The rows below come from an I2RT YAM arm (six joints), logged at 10 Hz.
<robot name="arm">
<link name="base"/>
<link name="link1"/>
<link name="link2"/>
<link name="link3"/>
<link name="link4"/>
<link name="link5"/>
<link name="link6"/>
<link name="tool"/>
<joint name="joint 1" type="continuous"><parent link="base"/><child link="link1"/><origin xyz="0 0 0.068"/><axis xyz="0 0 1"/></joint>
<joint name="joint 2" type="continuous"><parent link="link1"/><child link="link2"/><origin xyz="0.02 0.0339 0.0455" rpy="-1.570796 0 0"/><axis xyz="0 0 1"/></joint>
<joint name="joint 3" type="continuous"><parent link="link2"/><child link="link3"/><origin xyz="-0.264 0 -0.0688" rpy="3.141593 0 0"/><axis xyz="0 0 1"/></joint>
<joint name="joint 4" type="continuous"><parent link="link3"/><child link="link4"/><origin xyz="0.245 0.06 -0.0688"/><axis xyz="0 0 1"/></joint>
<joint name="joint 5" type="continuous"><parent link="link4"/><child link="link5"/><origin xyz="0.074 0.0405 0.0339" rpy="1.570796 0 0"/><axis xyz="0 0 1"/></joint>
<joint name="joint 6" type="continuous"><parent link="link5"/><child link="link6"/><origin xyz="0.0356 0 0.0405" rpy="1.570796 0 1.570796"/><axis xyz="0 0 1"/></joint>
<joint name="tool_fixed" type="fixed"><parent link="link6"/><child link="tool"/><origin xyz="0 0 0" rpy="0 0 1.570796"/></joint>
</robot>
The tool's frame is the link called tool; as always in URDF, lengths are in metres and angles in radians. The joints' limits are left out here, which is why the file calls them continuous.
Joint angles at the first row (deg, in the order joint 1, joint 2, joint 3, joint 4, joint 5, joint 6):
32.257 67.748 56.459 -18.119 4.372 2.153
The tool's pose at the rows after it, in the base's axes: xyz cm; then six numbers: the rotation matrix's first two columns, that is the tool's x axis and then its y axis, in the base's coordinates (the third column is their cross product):
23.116, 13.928, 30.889, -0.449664, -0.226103, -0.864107, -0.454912, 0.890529, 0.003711
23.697, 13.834, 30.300, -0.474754, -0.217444, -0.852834, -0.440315, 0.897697, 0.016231
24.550, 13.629, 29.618, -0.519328, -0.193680, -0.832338, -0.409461, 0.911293, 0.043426
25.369, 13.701, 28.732, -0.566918, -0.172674, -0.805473, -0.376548, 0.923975, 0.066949
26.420, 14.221, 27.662, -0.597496, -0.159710, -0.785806, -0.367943, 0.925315, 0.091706
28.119, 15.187, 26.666, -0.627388, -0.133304, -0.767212, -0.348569, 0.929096, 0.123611
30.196, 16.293, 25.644, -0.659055, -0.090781, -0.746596, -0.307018, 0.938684, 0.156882
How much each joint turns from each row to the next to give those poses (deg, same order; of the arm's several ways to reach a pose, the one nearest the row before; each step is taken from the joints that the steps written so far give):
-0.687 0.721 -0.603 0.440 -0.583 0.304
-0.849 1.317 -0.051 0.135 -0.357 0.736
-1.307 1.982 0.510 -0.597 -0.460 1.766
-0.665 2.424 0.571 -0.687 0.078 2.017
-0.195 3.262 0.547 1.109 -0.846 1.385
0.011 4.999 2.238 1.477 -0.487 2.183
0.000 5.882 3.457 1.138 0.356 3.080

